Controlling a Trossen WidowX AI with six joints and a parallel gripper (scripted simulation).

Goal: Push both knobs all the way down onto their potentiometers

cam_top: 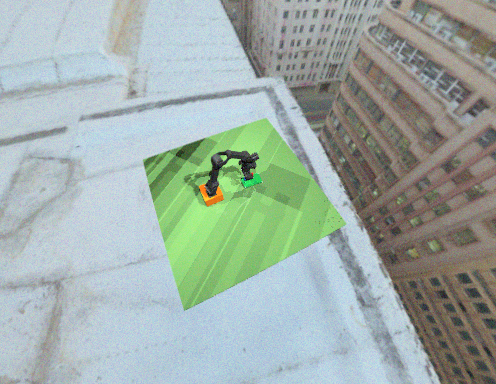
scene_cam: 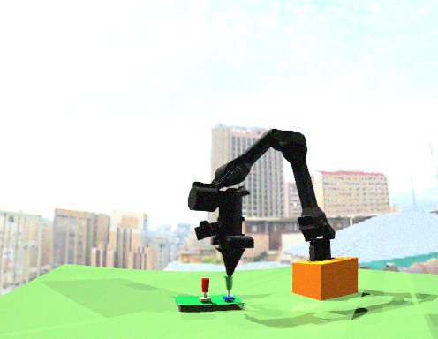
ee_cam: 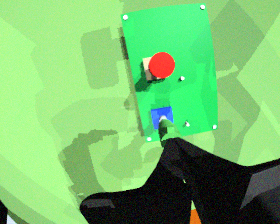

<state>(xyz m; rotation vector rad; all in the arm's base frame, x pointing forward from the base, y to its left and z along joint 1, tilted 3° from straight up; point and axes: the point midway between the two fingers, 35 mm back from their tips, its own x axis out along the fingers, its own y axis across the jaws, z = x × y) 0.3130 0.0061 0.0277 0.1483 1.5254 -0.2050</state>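
My gripper tip is 1 cm above the green knob. The rest, counted from my gripper tip: red knob (6 cm ahead, 2 cm below, 1 cm to the right).
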